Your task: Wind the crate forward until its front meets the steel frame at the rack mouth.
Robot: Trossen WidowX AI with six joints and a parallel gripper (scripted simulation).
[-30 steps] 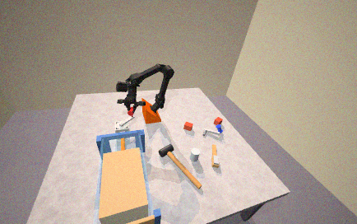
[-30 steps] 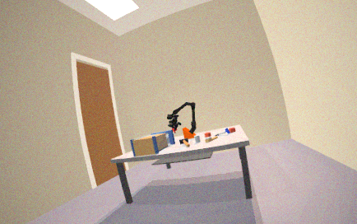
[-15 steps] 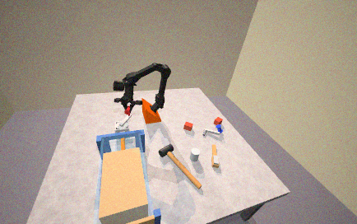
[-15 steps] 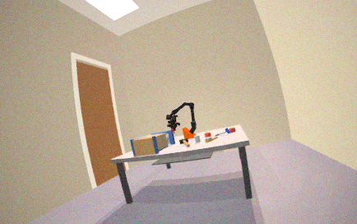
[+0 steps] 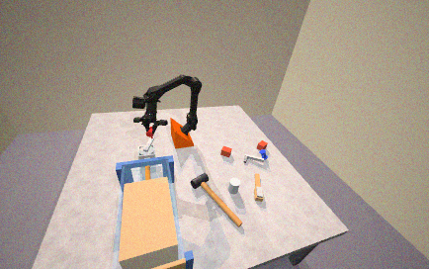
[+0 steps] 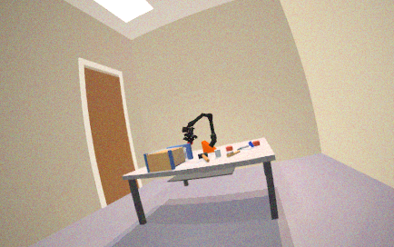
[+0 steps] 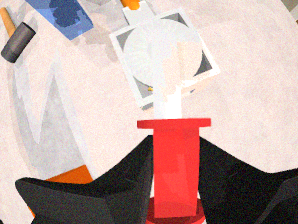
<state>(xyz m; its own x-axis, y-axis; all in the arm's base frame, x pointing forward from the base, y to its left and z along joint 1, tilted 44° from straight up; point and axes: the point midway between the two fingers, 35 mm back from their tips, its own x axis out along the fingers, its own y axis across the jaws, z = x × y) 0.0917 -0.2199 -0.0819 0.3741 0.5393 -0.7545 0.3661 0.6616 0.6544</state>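
Right now my gripper tip is 20 mm short of the red-handled winch handle, 10 mm to the left of it and 30 mm above it. Round my gripper tip: red grip (10 mm behind, 10 mm to the left); frame (240 mm ahead, 30 mm to the right, 30 mm below); grey hand winch (60 mm ahead, 40 mm to the right, 100 mm below).
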